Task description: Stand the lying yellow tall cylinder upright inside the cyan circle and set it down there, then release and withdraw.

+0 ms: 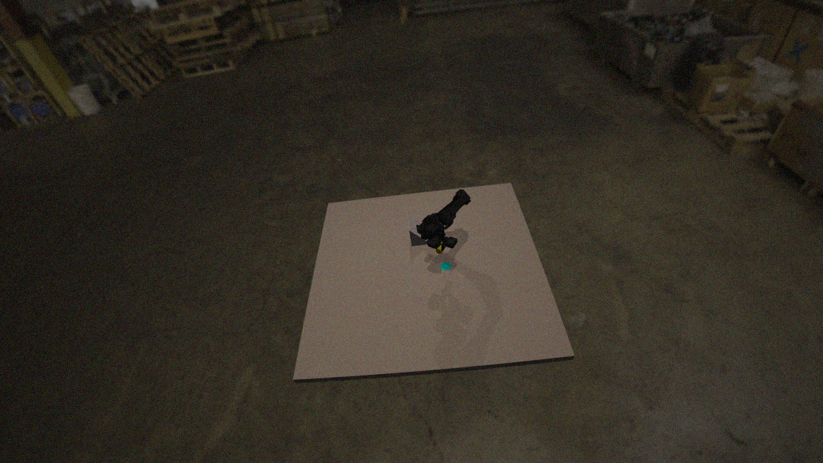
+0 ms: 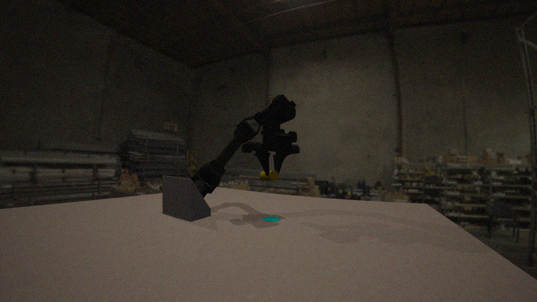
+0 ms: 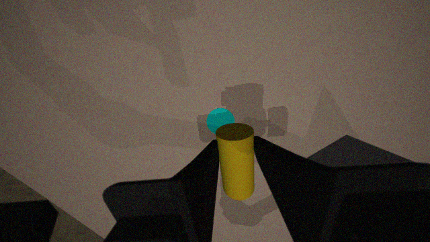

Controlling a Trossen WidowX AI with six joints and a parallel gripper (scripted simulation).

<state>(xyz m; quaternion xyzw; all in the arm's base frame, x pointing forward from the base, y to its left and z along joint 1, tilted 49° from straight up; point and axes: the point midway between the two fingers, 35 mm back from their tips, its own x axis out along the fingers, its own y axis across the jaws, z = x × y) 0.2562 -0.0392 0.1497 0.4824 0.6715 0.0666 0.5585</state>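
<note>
The cyan circle lies 150 mm below my gripper tip, 30 mm to the left of it and 10 mm behind it. Also, from my gripper tip: yellow tall cylinder: 20 mm behind, 10 mm to the left.
</note>
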